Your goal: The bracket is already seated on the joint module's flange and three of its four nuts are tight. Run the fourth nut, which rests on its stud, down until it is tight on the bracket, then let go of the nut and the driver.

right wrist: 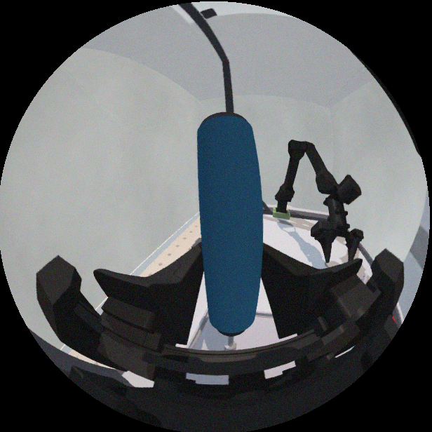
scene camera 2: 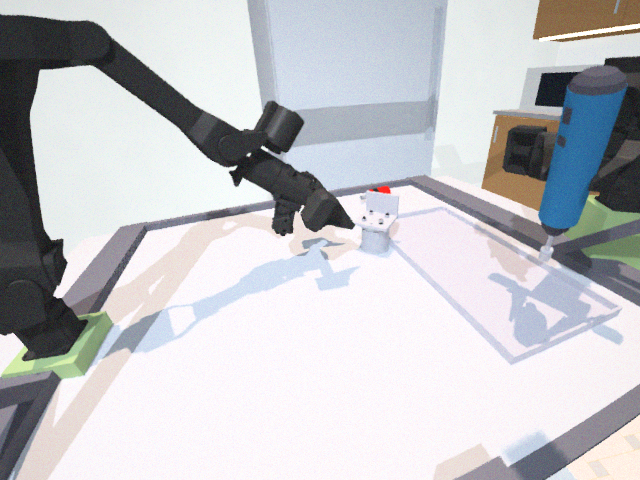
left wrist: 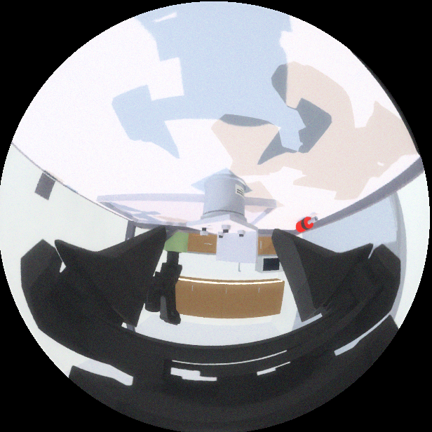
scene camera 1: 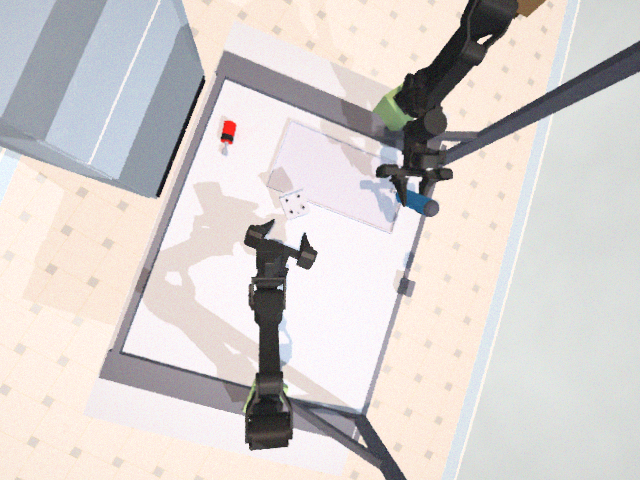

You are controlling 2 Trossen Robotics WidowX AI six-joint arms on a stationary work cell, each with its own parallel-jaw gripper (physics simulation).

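Places are measured from the left arm's base along level axes (x ahead, y left, z up), in metres.
Pixels of known places: left gripper, fingertip midpoint: (scene camera 2: 345, 218) (scene camera 1: 289, 226); right gripper, fingertip midpoint: (scene camera 2: 565, 180) (scene camera 1: 412, 207); left arm's base, link origin: (scene camera 2: 57, 340) (scene camera 1: 265, 400); right arm's base, link origin: (scene camera 2: 621, 205) (scene camera 1: 406, 100).
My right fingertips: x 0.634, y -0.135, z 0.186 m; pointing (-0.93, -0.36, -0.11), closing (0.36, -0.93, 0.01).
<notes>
For each thing: its top centre in the pictures, then the offset to it from my right fingertips.
- grey joint module, top centre: (scene camera 2: 375, 215) dx -0.087, dy +0.272, dz -0.140 m
- blue driver, top centre: (scene camera 2: 607, 61) (scene camera 1: 434, 190) dx +0.021, dy +0.009, dz +0.108 m
- pale rimmed panel, top centre: (scene camera 2: 466, 252) (scene camera 1: 342, 177) dx +0.060, dy +0.168, dz -0.198 m
- black tool, top centre: (scene camera 2: 374, 189) (scene camera 1: 226, 136) dx +0.021, dy +0.527, dz -0.180 m
- grey block, top centre: (scene camera 1: 410, 288) dx -0.182, dy -0.145, dz -0.157 m
The white bracket (scene camera 1: 294, 215) (scene camera 2: 382, 203) (left wrist: 237, 248) sits on the grey joint module (scene camera 2: 375, 241) (left wrist: 223, 194), with dark-centred nuts on its flat plate; which one is loose I cannot tell. The blue driver (scene camera 1: 419, 201) (scene camera 2: 581, 149) (right wrist: 230, 200) is held nearly upright, its silver socket (scene camera 2: 545, 253) pointing down above the pale panel. My right gripper (scene camera 1: 413, 197) (right wrist: 230, 246) is shut on the driver's handle, well to the right of the bracket. My left gripper (scene camera 1: 288, 228) (scene camera 2: 317, 229) (left wrist: 220, 233) is open and empty, its fingers close beside the module and bracket.
The pale rimmed panel (scene camera 1: 336, 170) (scene camera 2: 454, 258) lies right of the module. A small red and black tool (scene camera 1: 227, 132) (scene camera 2: 381, 190) (left wrist: 304, 224) lies beyond the bracket. A dark frame (scene camera 1: 289, 91) edges the table, and a grey block (scene camera 1: 405, 285) sits at its right edge.
</notes>
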